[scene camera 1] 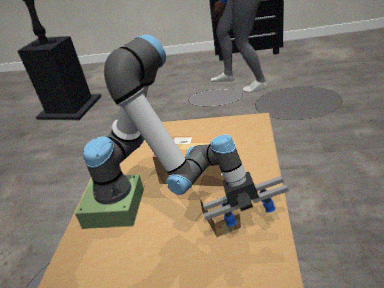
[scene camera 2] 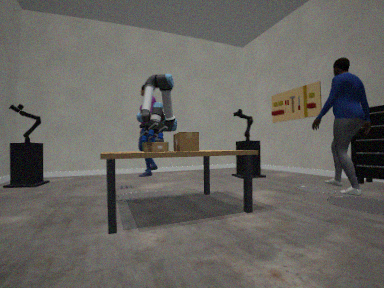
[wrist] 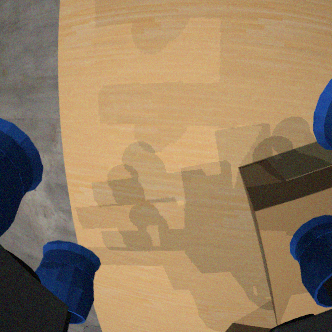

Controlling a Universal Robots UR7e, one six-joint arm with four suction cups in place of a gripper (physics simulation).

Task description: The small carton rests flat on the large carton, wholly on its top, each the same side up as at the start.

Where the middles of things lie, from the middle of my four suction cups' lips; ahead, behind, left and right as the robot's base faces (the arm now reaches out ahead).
I see my suction cup 11 cm past the small carton (wrist: 281, 189), 7 cm above it and 3 cm to the right of it. From my suction cup the other things lie so: large carton (scene camera 1: 211, 176): 29 cm to the left, 27 cm behind, 3 cm below.
